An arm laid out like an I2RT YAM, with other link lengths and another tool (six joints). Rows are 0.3 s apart.
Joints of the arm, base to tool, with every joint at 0 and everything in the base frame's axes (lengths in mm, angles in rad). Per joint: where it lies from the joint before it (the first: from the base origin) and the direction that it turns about. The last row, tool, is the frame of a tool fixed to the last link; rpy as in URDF.
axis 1: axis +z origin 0 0 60.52
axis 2: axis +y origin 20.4 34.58 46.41
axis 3: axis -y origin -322.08 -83.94 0
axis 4: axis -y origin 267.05 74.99 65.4
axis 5: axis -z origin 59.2 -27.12 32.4
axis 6: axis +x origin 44.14 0 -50.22
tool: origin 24 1 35 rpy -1.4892 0.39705 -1.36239
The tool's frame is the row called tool.
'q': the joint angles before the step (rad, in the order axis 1, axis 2, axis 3, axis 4, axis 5, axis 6). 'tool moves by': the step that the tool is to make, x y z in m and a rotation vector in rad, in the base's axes. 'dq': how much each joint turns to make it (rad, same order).
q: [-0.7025 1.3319 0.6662 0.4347 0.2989 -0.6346]
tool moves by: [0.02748 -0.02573 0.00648 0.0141 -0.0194 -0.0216]
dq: [0.0000 0.1202 0.1175 -0.0004 0.0157 0.0290]
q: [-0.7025 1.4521 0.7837 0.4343 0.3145 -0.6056]
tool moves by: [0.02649 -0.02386 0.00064 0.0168 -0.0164 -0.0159]
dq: [0.0011 0.1136 0.1084 -0.0019 0.0110 0.0282]
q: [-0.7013 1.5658 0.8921 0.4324 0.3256 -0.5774]
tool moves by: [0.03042 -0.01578 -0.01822 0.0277 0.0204 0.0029]
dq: [0.0209 0.1243 0.0782 0.0084 0.0153 0.0135]
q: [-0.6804 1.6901 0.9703 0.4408 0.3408 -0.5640]
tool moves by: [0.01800 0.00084 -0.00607 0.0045 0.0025 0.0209]
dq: [0.0283 0.0481 0.0351 0.0069 0.0065 0.0042]
